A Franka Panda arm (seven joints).
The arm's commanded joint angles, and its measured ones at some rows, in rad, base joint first. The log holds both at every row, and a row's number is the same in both.
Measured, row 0:
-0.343 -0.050 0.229 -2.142 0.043 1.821 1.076
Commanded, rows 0 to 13:
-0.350 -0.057 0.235 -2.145 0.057 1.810 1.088
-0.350 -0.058 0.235 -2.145 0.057 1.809 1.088
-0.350 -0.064 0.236 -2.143 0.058 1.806 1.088
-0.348 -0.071 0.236 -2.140 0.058 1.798 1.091
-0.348 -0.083 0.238 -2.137 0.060 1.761 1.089
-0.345 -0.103 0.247 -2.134 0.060 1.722 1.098
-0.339 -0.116 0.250 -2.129 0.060 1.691 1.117
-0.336 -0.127 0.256 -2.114 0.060 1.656 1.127
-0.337 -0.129 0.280 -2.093 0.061 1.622 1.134
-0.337 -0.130 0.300 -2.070 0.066 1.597 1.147
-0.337 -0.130 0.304 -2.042 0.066 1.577 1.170
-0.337 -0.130 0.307 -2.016 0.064 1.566 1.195
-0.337 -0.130 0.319 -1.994 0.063 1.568 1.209
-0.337 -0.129 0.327 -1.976 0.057 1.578 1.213
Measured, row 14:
-0.330 -0.132 0.301 -2.047 0.051 1.605 1.173
